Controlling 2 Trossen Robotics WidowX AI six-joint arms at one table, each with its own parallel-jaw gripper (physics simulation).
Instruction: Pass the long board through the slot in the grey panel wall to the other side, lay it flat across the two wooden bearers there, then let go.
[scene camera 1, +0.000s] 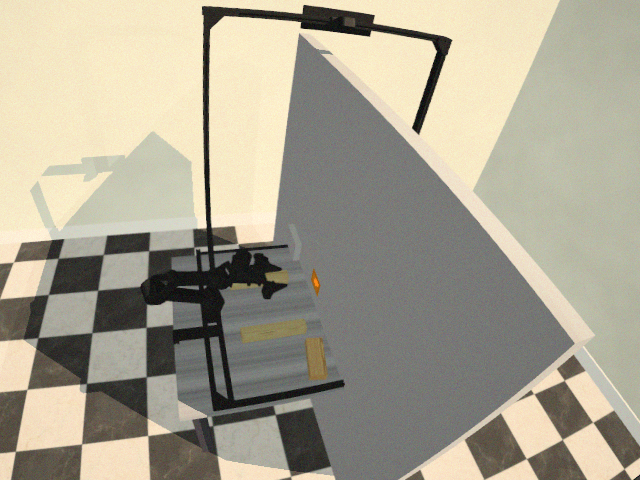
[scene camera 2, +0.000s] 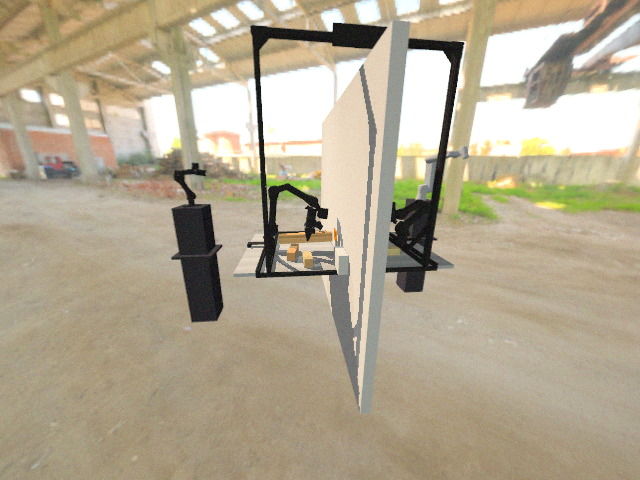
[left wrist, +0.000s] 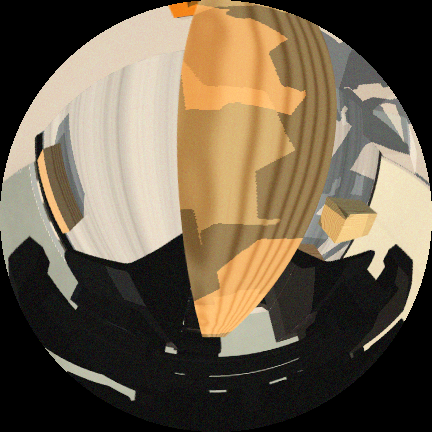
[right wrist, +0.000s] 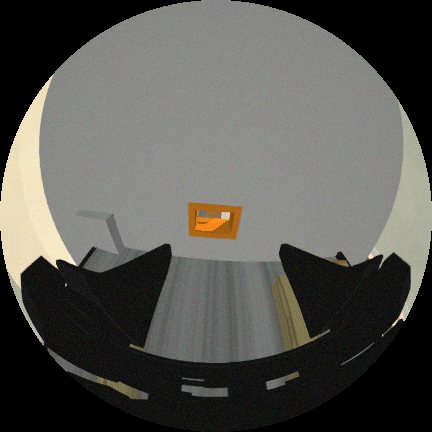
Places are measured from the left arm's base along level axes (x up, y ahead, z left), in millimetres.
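Where they show: left gripper, fingertip midpoint: (scene camera 2: 307, 240); right gripper, fingertip midpoint: (scene camera 1: 284, 277) (right wrist: 227, 250); right arm's base, link origin: (scene camera 1: 211, 316) (scene camera 2: 401, 243).
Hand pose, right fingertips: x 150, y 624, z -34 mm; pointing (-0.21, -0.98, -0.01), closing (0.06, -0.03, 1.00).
Observation:
Each offset is from my right fingertips to the top centre of the thing. "pt": to the spot under its first point.
The long board @[dx -45, dy -386, dz -4 mm] (scene camera 2: 320, 237) (left wrist: 240, 160) is held raised and roughly level, its far end close to the orange-framed slot @[pt dx -73, dy -143, dz -47 mm] (scene camera 1: 313, 276) (scene camera 2: 335, 234) (left wrist: 180, 10) (right wrist: 215, 206); whether that end is inside the slot I cannot tell. My left gripper (scene camera 2: 309, 238) is shut on the board. The grey panel wall (scene camera 1: 413, 232) (scene camera 2: 351, 155) (right wrist: 215, 125) stands between the arms. My right gripper (scene camera 1: 283, 277) (right wrist: 227, 250) is open and empty on the bearers' side, facing the slot from a short distance. One pale bearer @[dx -125, dy +61, dz +141 mm] (scene camera 1: 273, 331) (right wrist: 292, 310) lies clear of it; the other bearer @[pt dx -125, dy -15, dz -106 mm] (scene camera 1: 279, 277) lies below it, partly hidden.
A tan block @[dx -131, dy -68, dz +288 mm] (scene camera 1: 315, 359) lies near the panel's foot on the right arm's side. Two blocks @[dx -119, dy -470, dz -93 mm] (scene camera 2: 293, 252) @[dx -119, dy -388, dz -224 mm] (scene camera 2: 308, 259) rest on the left arm's side, below the board. A small grey block @[pt dx -94, dy -227, dz -381 mm] (scene camera 2: 341, 260) stands against the panel. A black frame (scene camera 1: 207, 129) (scene camera 2: 261, 129) rises around the table.

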